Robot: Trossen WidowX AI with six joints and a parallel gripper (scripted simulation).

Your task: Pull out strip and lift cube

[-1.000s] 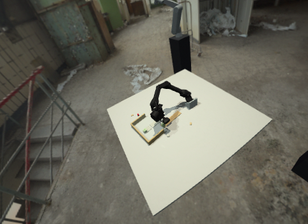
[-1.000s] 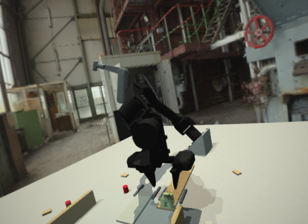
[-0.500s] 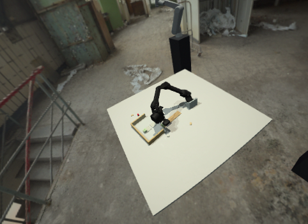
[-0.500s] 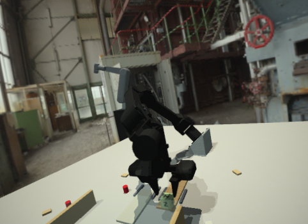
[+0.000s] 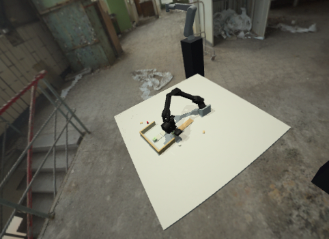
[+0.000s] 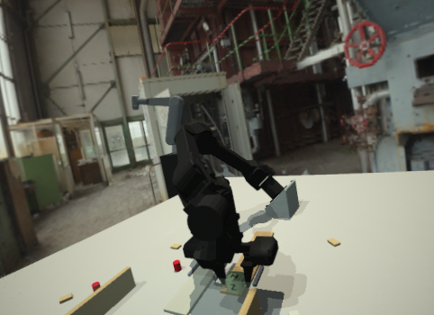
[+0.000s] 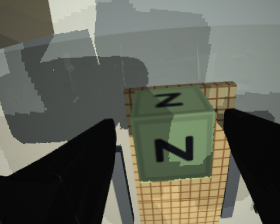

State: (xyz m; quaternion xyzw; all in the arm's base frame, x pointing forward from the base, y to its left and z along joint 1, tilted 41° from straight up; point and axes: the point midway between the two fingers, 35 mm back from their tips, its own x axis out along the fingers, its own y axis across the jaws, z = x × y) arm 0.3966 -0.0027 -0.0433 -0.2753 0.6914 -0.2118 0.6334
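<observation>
Now: the tan gridded strip 110 mm behind my gripper tip, 20 mm to the right of it and 10 mm below it.
</observation>
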